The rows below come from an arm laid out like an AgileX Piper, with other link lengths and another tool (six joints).
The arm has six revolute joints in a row. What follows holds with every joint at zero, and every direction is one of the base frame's. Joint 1 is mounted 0.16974 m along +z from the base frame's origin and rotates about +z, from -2.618 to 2.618 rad. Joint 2 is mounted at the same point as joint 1 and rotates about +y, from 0 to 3.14 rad. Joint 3 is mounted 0.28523 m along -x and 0.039 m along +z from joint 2 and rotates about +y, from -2.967 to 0 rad. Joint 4 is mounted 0.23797 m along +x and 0.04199 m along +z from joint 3 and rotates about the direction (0.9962, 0, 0.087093), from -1.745 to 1.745 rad. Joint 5 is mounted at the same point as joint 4 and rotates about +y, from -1.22 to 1.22 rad. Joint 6 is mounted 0.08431 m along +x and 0.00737 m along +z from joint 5 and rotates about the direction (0.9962, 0, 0.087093), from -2.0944 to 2.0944 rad. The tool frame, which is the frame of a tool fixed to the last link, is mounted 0.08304 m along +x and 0.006 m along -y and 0.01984 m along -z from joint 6; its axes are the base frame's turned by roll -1.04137, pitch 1.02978 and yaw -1.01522 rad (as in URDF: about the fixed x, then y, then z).
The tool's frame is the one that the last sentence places.
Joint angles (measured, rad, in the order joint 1, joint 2, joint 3, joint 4, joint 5, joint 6), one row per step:
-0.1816 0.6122 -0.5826 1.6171 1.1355 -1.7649
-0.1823 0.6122 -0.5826 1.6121 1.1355 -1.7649
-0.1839 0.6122 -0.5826 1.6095 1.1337 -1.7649
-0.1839 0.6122 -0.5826 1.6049 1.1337 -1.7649
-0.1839 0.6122 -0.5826 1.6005 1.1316 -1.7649
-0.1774 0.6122 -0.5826 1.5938 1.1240 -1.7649
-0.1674 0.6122 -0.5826 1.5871 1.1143 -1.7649
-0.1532 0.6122 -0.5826 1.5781 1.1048 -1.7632
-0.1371 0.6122 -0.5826 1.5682 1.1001 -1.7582
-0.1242 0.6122 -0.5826 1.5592 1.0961 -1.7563
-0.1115 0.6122 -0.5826 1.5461 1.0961 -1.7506
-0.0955 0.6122 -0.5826 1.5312 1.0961 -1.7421
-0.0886 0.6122 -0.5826 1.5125 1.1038 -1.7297
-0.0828 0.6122 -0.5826 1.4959 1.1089 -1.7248
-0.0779 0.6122 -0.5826 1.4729 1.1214 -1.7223
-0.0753 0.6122 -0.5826 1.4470 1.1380 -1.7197
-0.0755 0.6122 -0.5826 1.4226 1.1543 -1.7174
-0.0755 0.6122 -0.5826 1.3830 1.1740 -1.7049
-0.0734 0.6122 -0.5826 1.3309 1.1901 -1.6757
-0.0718 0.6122 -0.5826 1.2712 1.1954 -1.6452
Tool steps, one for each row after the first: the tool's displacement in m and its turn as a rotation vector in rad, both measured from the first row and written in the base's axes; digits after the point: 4 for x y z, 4 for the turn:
0.0001 -0.0002 -0.0007 -0.0049 0.0009 -0.0010
0.0006 -0.0007 -0.0011 -0.0073 0.0014 -0.0045
0.0006 -0.0007 -0.0018 -0.0119 0.0023 -0.0048
0.0009 -0.0011 -0.0024 -0.0160 0.0031 -0.0071
0.0011 -0.0011 -0.0033 -0.0222 0.0044 -0.0086
0.0011 -0.0010 -0.0042 -0.0282 0.0056 -0.0087
0.0006 -0.0003 -0.0055 -0.0355 0.0084 -0.0044
-0.0009 0.0012 -0.0069 -0.0422 0.0137 0.0066
-0.0020 0.0023 -0.0082 -0.0499 0.0162 0.0151
-0.0037 0.0036 -0.0101 -0.0597 0.0222 0.0272
-0.0058 0.0054 -0.0123 -0.0699 0.0306 0.0424
-0.0079 0.0065 -0.0152 -0.0822 0.0430 0.0560
-0.0094 0.0072 -0.0177 -0.0965 0.0489 0.0657
-0.0117 0.0081 -0.0211 -0.1189 0.0540 0.0812
-0.0143 0.0088 -0.0251 -0.1444 0.0601 0.0983
-0.0165 0.0091 -0.0289 -0.1685 0.0664 0.1123
-0.0194 0.0089 -0.0351 -0.2024 0.0843 0.1281
-0.0224 0.0077 -0.0432 -0.2399 0.1185 0.1396
-0.0239 0.0046 -0.0519 -0.2834 0.1542 0.1372

